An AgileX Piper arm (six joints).
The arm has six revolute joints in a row. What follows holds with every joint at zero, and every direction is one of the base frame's.
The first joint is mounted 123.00 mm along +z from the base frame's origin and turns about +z.
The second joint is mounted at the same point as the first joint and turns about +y.
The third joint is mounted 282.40 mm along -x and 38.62 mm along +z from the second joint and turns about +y.
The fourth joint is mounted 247.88 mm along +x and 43.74 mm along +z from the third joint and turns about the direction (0.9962, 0, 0.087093).
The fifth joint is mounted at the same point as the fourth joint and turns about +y.
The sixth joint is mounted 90.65 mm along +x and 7.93 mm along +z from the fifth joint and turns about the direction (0.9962, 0, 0.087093).
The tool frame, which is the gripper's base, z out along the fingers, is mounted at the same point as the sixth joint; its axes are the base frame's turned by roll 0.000, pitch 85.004 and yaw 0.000 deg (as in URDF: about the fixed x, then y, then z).
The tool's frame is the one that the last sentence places.
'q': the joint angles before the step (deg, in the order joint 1, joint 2, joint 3, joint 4, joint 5, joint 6). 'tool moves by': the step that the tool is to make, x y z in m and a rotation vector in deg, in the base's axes. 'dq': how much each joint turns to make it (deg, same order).
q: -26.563 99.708 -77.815 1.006 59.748 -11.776
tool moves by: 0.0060 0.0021 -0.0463 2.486 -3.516 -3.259
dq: 0.003 2.988 7.142 4.056 -12.222 1.194
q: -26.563 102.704 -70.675 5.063 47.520 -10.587
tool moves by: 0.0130 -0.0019 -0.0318 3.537 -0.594 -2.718
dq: 0.001 5.185 0.264 4.227 -4.443 0.146
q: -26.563 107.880 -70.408 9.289 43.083 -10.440
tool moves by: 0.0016 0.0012 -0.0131 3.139 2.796 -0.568
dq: -0.065 2.348 -0.602 1.626 2.202 -0.071
